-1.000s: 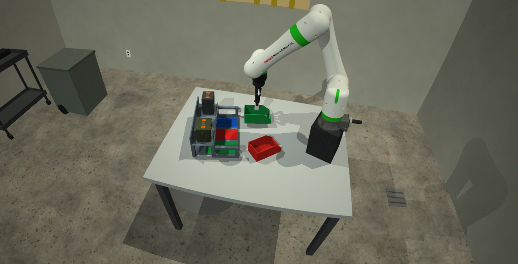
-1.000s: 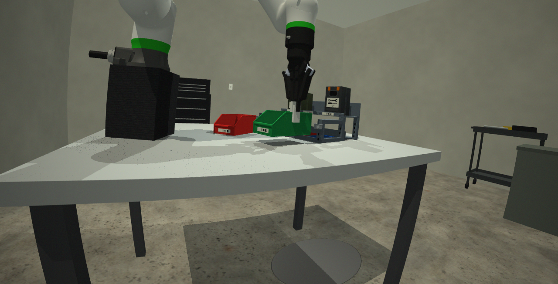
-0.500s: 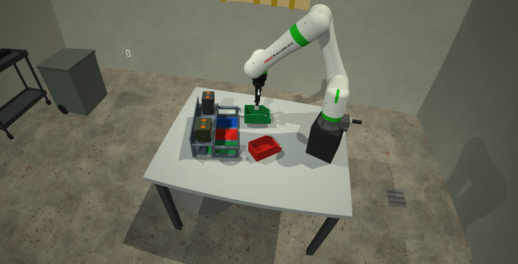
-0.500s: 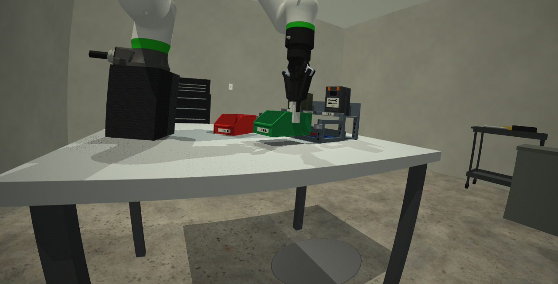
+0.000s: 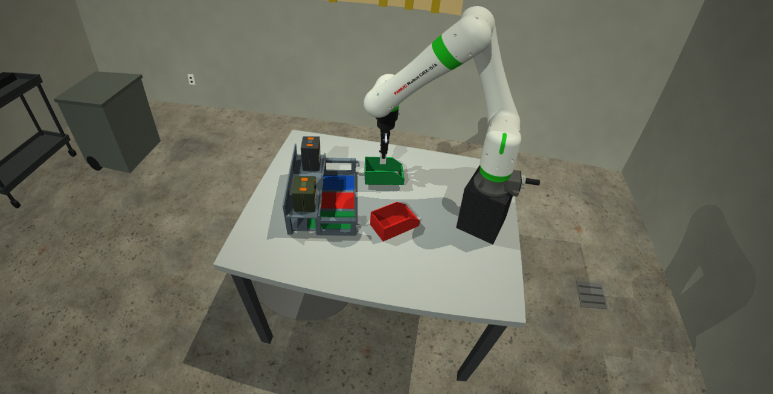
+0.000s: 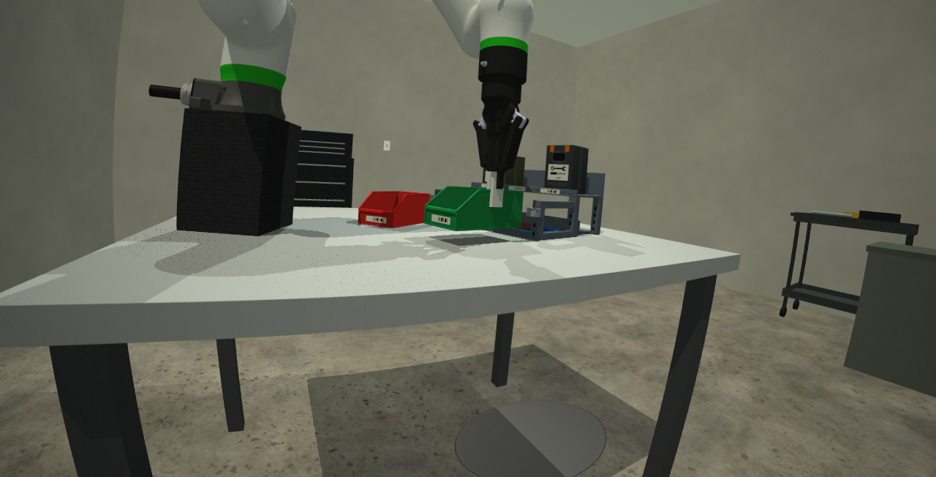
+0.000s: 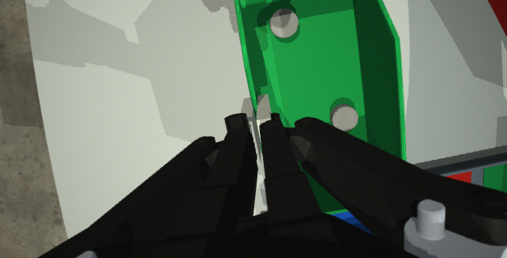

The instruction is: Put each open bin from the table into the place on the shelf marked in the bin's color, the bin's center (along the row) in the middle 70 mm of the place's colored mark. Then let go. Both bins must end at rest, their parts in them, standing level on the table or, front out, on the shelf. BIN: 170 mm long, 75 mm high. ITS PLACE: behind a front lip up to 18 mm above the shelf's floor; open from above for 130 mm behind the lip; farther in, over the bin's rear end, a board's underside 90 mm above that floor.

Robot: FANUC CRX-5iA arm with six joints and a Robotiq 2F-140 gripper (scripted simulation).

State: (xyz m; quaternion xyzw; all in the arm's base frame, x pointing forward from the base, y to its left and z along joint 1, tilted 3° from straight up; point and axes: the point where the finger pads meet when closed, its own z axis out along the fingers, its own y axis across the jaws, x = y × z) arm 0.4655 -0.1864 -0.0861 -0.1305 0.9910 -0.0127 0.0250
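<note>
Right now my hand is 20 mm past the green bin, 50 mm to the right of it and 40 mm above it. Also, from my hand: red bin (110 mm behind, 290 mm to the left, 70 mm below).
</note>
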